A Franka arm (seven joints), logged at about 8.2 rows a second.
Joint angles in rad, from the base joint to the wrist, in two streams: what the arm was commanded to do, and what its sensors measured. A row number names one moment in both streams.
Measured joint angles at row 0: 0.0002, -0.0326, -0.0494, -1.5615, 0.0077, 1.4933, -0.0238
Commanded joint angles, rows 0 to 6: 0.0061, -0.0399, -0.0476, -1.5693, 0.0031, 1.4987, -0.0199; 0.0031, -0.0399, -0.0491, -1.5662, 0.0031, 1.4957, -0.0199; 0.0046, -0.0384, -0.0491, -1.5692, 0.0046, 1.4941, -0.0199; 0.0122, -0.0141, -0.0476, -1.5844, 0.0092, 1.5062, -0.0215; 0.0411, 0.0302, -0.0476, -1.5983, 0.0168, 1.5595, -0.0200; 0.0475, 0.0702, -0.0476, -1.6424, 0.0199, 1.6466, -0.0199; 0.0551, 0.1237, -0.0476, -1.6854, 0.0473, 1.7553, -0.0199
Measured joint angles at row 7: 0.0457, 0.0657, -0.0454, -1.6420, 0.0234, 1.6659, -0.0248
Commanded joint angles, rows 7 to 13: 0.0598, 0.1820, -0.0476, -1.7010, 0.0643, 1.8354, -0.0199; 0.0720, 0.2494, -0.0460, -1.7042, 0.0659, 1.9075, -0.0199; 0.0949, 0.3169, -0.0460, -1.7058, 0.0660, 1.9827, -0.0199; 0.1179, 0.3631, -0.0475, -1.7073, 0.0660, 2.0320, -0.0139; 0.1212, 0.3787, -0.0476, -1.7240, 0.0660, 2.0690, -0.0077; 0.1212, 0.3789, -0.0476, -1.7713, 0.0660, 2.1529, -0.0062; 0.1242, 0.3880, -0.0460, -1.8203, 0.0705, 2.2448, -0.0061
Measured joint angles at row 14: 0.1230, 0.4116, -0.0446, -1.7515, 0.0568, 2.1730, -0.0127
